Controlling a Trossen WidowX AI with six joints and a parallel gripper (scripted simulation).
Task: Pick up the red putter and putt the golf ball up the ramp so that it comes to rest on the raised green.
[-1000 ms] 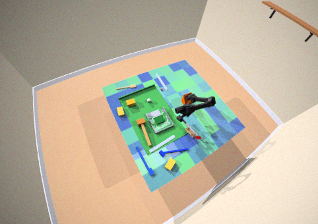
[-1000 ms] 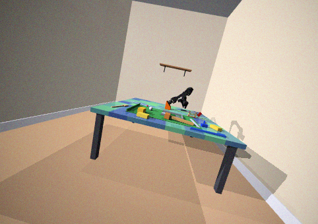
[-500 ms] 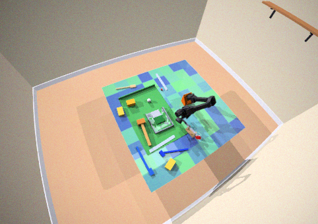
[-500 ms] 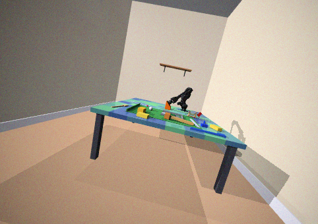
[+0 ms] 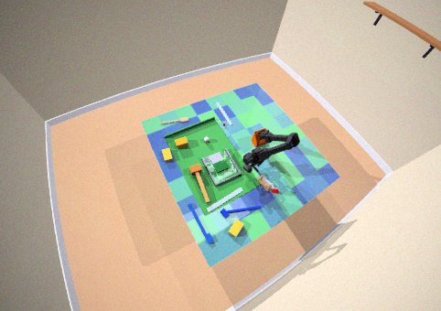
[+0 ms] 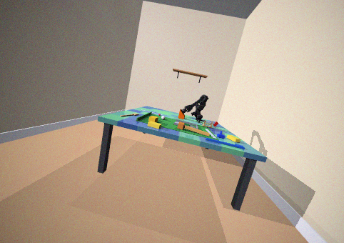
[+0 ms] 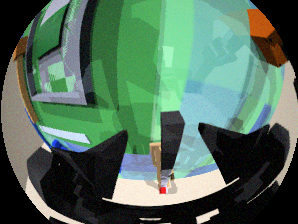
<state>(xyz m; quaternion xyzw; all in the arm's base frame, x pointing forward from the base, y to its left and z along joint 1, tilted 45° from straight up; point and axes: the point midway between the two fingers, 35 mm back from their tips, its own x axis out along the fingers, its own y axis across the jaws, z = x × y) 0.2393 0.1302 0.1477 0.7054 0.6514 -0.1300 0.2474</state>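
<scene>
My gripper tip is now 10 mm past the small wooden frame and 130 mm to the right of it. From my gripper tip the other things lie so: wooden spatula: 290 mm ahead, 740 mm to the right, 30 mm below; then dark green turf: 240 mm ahead, 260 mm to the right, 40 mm below; then white golf ball: 170 mm ahead, 430 mm to the right, 10 mm below.
</scene>
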